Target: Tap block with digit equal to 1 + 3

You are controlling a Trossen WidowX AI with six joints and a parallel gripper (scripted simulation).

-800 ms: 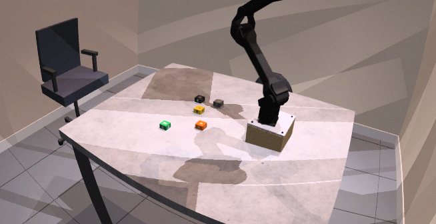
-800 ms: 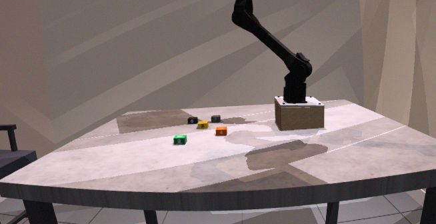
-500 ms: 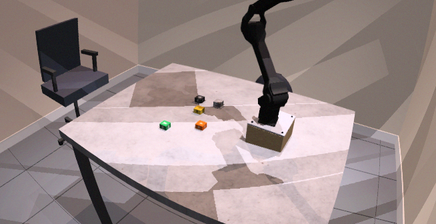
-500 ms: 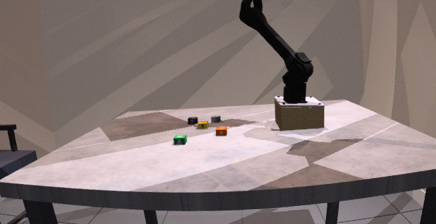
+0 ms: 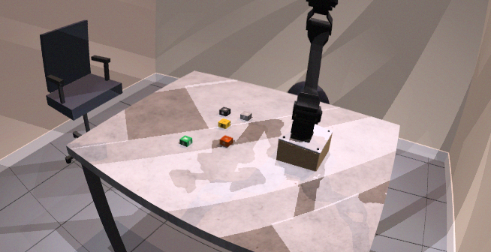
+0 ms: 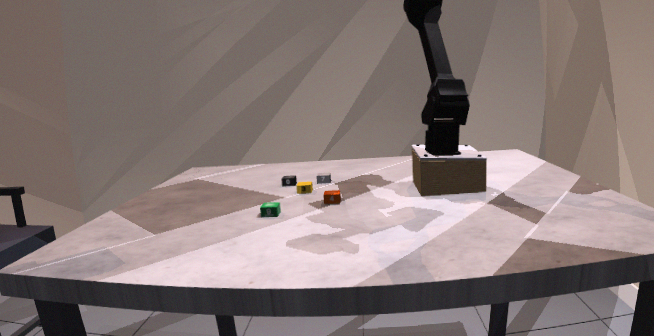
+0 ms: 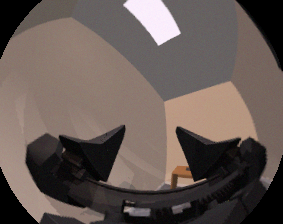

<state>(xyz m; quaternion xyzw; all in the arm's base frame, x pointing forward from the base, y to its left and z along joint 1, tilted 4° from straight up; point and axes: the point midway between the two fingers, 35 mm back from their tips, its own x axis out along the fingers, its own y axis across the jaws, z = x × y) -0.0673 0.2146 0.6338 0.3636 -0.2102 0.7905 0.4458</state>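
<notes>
Now: the orange block 360 mm ahead of my gripper tip, 240 mm to the right of it and 710 mm below it. The rest, counted from my gripper tip: green block (480 mm ahead, 180 mm to the right, 710 mm below); grey block (370 mm ahead, 440 mm to the right, 710 mm below); yellow block (420 mm ahead, 350 mm to the right, 710 mm below).
</notes>
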